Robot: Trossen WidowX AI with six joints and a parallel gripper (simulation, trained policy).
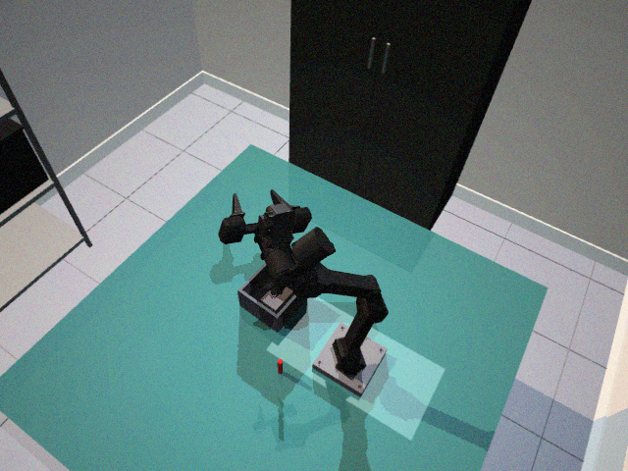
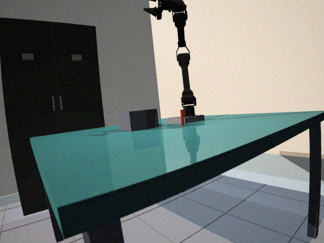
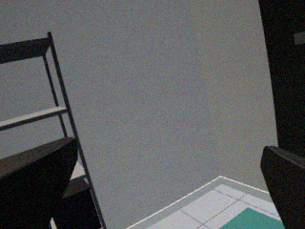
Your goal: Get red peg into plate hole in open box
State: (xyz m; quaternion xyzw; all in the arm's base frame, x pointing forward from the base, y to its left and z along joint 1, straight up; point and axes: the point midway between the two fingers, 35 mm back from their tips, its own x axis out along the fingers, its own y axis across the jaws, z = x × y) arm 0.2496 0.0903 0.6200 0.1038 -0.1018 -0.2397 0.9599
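Right now my gripper tip is 62 cm above the red peg, 13 cm past it and 6 cm to the right of it. The rest, counted from my gripper tip: dark grey box (63 cm below, 11 cm to the right, 5 cm ahead); plate with hole (61 cm below, 11 cm to the right, 5 cm ahead).
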